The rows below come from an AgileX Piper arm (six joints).
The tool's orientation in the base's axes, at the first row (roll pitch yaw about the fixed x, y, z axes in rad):
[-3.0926, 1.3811, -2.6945]
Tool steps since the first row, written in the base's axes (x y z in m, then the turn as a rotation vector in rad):
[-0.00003, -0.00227, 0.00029, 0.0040, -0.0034, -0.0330]
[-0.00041, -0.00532, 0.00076, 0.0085, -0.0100, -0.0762]
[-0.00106, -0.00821, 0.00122, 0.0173, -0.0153, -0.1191]
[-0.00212, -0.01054, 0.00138, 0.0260, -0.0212, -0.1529]
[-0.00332, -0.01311, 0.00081, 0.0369, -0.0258, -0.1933]
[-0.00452, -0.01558, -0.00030, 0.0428, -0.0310, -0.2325]
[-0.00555, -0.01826, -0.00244, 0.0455, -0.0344, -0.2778]
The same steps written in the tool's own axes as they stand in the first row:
[-0.00009, -0.00208, -0.00094, 0.0320, -0.0044, 0.0085]
[-0.00024, -0.00475, -0.00254, 0.0742, -0.0118, 0.0182]
[-0.00035, -0.00716, -0.00431, 0.1153, -0.0197, 0.0323]
[-0.00014, -0.00890, -0.00618, 0.1475, -0.0282, 0.0443]
[0.00084, -0.01080, -0.00814, 0.1857, -0.0363, 0.0600]
[0.00233, -0.01260, -0.00996, 0.2236, -0.0430, 0.0708]
[0.00483, -0.01465, -0.01150, 0.2679, -0.0468, 0.0805]

